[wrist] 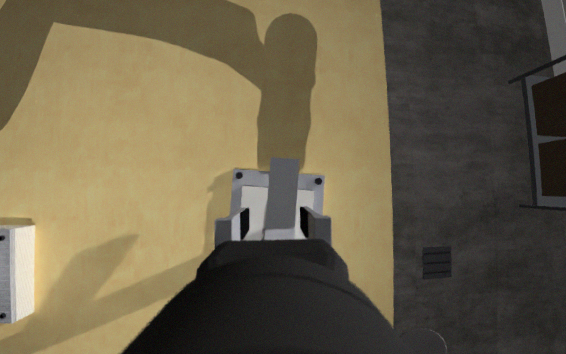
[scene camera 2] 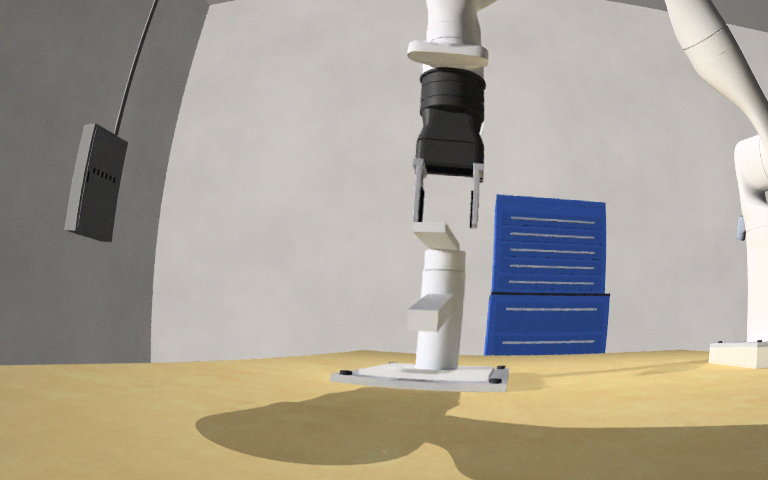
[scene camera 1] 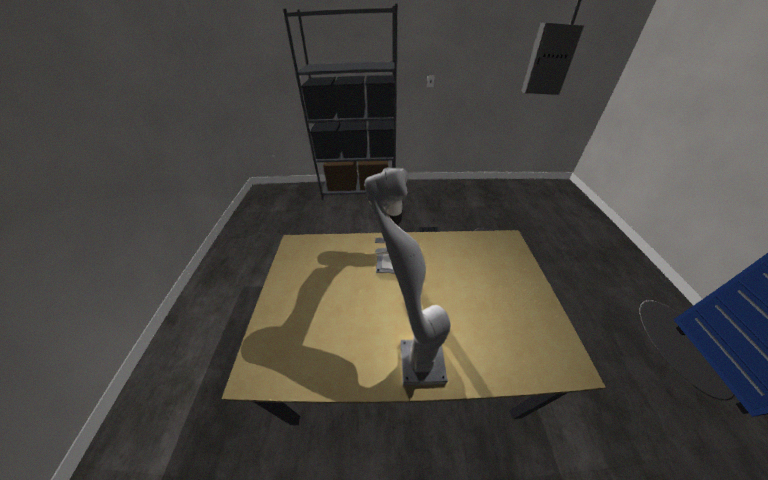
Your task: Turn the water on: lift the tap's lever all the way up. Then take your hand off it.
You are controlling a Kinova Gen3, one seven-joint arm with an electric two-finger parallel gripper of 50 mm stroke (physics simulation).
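Places are measured from the arm's base along level axes (x ahead, y left, z up), in centimetres.
Pixels of known places: gripper, fingertip midpoint: (wrist: 274,218); arm's base, origin of the base link: (scene camera 1: 421,359).
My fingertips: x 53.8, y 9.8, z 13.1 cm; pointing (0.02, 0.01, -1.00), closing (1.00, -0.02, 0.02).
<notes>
Ahead of a thing's pixels: the offset from my fingertips to its middle. "spot": to the spot under its first point. Level surfaces: height alone.
The white tap @(spot: dy -3.7, dx -0.2, dz -11.1 cm) (scene camera 2: 441,333) stands upright on a bolted base plate; its spout @(dy +0.8, dx +0.7, dz -8.8 cm) (scene camera 2: 424,318) (scene camera 1: 381,250) sticks out at mid-height. Its flat lever @(dy +0.0, dx +0.7, dz -1.5 cm) (scene camera 2: 433,228) (wrist: 283,195) (scene camera 1: 379,240) sits on top of the column. The lever's exact tilt is hard to tell. My gripper (scene camera 2: 446,219) (wrist: 274,218) is open and empty, pointing down over the tap. In scene camera 2 its fingertips are just above the height of the lever. In the wrist view the lever runs between the two fingers, with its free end beyond them. The arm hides the fingers in scene camera 1.
The tap stands near the far edge of the yellow table @(dz -16.6 cm) (scene camera 1: 481,316) (scene camera 2: 113,407). My arm's base plate (scene camera 1: 407,370) (wrist: 6,275) is bolted near the opposite edge. A blue cabinet (scene camera 2: 549,243) (scene camera 1: 730,333), a shelf rack (scene camera 1: 395,39) and a wall box (scene camera 1: 557,56) stand off the table.
</notes>
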